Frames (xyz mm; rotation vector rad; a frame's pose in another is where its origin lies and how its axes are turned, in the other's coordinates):
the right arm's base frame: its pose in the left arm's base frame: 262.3 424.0 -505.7 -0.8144 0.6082 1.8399
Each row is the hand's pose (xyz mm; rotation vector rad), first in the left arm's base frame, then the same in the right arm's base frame.
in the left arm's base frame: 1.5 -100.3 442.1 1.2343 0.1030 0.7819
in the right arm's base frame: -954.7 485.4 306.9 1.1702 -1.7490 -0.5662
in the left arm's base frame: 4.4 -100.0 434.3 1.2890 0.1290 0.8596
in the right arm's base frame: -949.4 482.2 301.3 1.1661 -1.7718 -0.4496
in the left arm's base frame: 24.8 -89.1 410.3 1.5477 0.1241 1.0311
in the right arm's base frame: -930.5 458.1 288.2 1.1532 -1.9499 -0.1177
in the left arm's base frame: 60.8 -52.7 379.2 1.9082 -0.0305 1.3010
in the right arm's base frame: -895.6 409.5 284.7 0.9724 -2.2305 0.3514
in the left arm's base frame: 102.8 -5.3 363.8 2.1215 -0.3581 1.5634
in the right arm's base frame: -867.9 351.9 297.7 0.6026 -2.4537 0.6851
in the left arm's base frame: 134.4 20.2 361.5 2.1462 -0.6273 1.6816
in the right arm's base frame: -860.1 312.9 306.2 0.3210 -2.5540 0.7714
